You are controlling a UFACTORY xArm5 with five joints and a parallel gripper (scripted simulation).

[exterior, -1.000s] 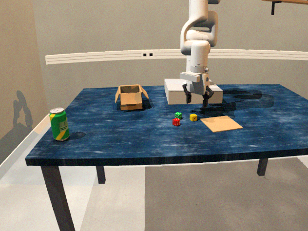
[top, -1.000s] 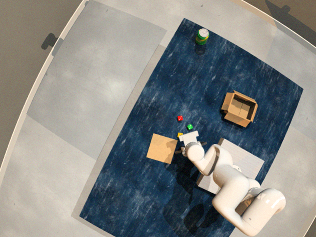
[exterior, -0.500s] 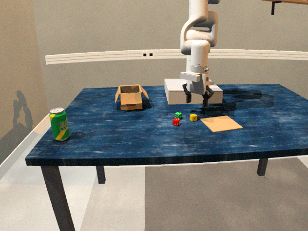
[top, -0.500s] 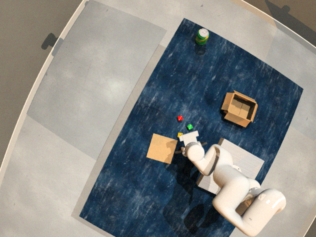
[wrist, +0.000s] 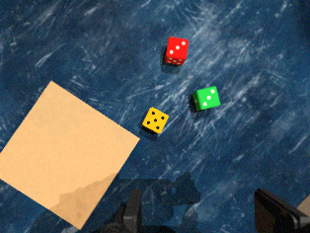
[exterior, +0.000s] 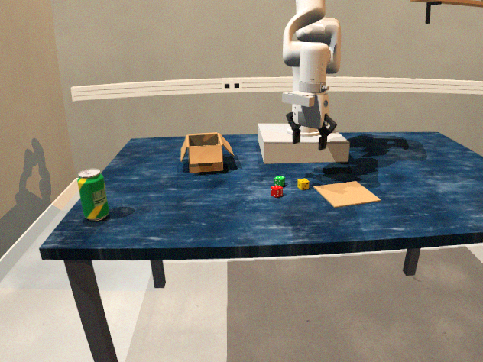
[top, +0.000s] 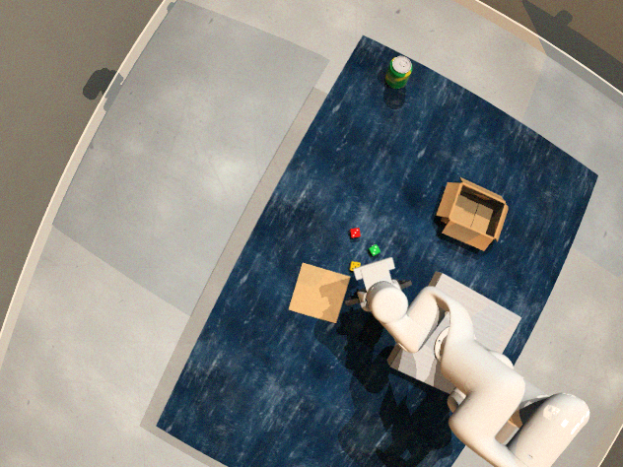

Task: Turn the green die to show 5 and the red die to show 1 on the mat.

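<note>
Now: the green die 10 cm to the right of my hand, 10 cm below it and 3 cm ahead of it. From my hand the other things lie so: red die (13 cm to the right, 10 cm below, 9 cm ahead); mat (13 cm ahead, 11 cm below, 7 cm to the left); yellow die (10 cm below, 6 cm ahead, 4 cm to the right).
</note>
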